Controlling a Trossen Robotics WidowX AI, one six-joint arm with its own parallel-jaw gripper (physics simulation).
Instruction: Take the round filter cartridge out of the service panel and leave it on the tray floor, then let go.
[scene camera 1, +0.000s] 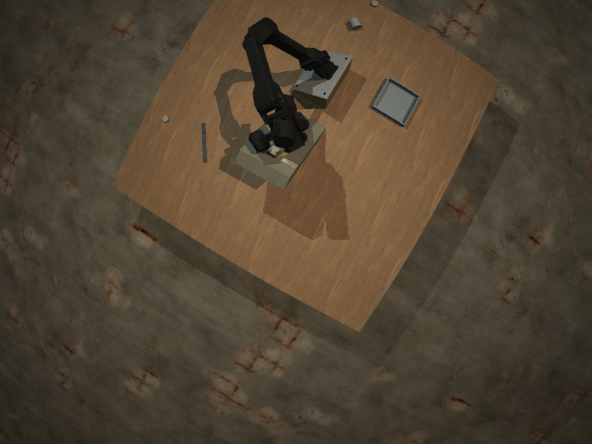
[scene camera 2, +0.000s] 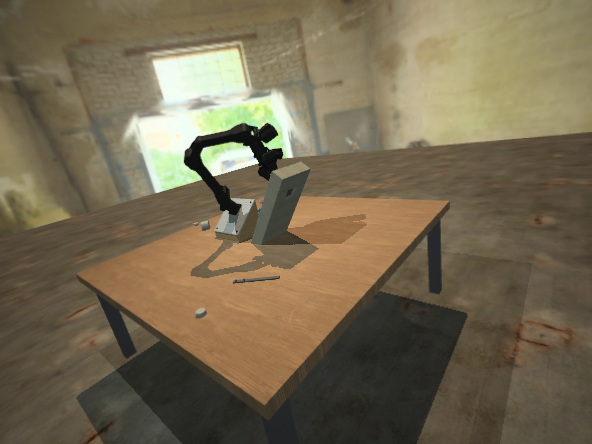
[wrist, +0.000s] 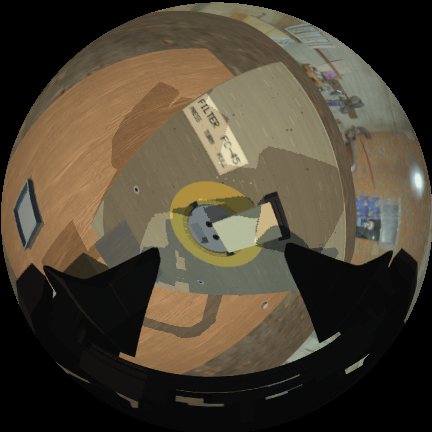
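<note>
The tilted service panel (scene camera 1: 263, 171) (scene camera 2: 282, 206) (wrist: 305, 125) stands on the table. The round grey filter cartridge (wrist: 199, 229) sits in it inside a yellow ring (wrist: 182, 200). A pale bar handle (wrist: 237, 233) with a black end plate sticks out from the cartridge's face. My gripper (wrist: 223, 253) is open and empty, close in front of the panel, its fingertips apart on either side of the view, below the handle. In scene camera 1 the arm hides most of the cartridge. The empty square tray (scene camera 1: 395, 102) (wrist: 27, 215) lies on the table, away from the panel.
The arm's base stands on a grey block (scene camera 1: 315, 89) (scene camera 2: 230, 226) beside the panel. A thin dark bar (scene camera 1: 204, 143) (scene camera 2: 256, 279) and a small white disc (scene camera 1: 165, 118) (scene camera 2: 200, 312) (wrist: 265, 305) lie on the table. A small grey cylinder (scene camera 1: 355, 23) (scene camera 2: 205, 225) lies beyond the block.
</note>
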